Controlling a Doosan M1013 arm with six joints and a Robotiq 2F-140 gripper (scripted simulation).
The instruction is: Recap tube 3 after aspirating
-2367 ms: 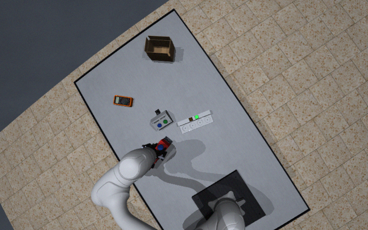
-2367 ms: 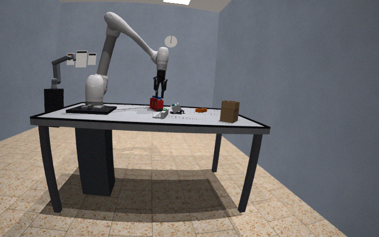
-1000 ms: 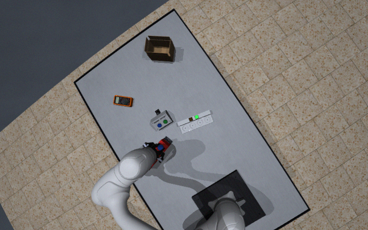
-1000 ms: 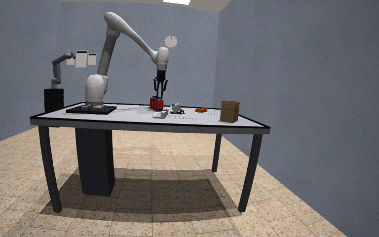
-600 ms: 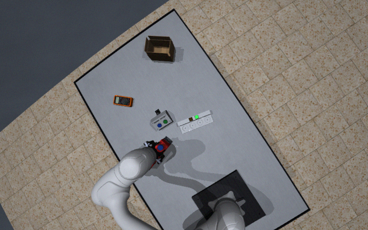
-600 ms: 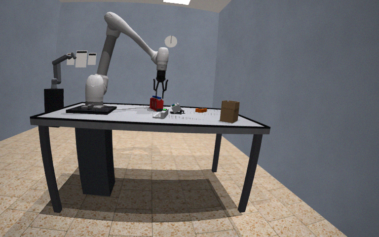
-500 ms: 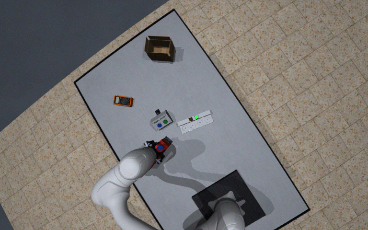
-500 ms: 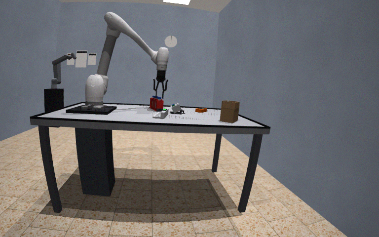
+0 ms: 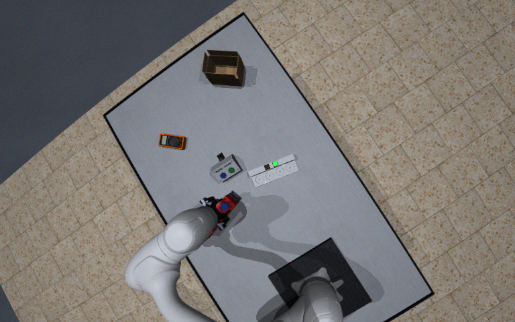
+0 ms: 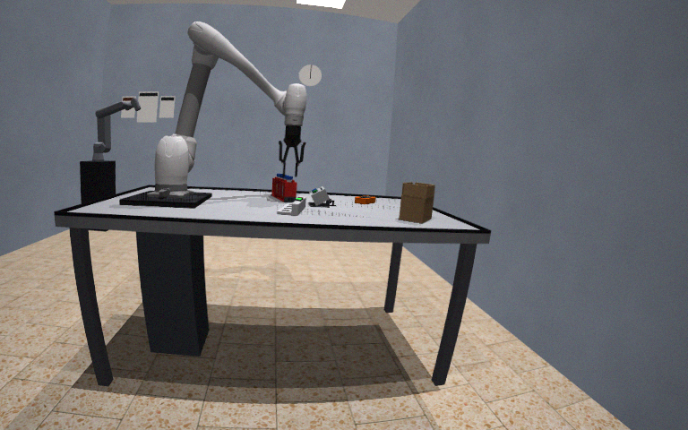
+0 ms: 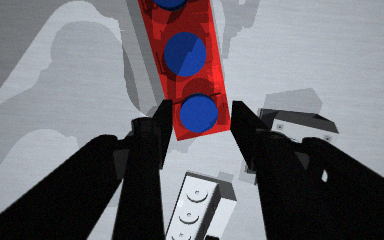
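My hand is 12 cm short of the green ready key, 10 cm to the left of it and 9 cm above it. Round my hand: key housing: 14 cm ahead, 10 cm below, 7 cm to the right; then blue cap: 5 cm to the left, 4 cm below, 2 cm behind; then blue cycle key: 12 cm ahead, 9 cm below, 5 cm to the right.
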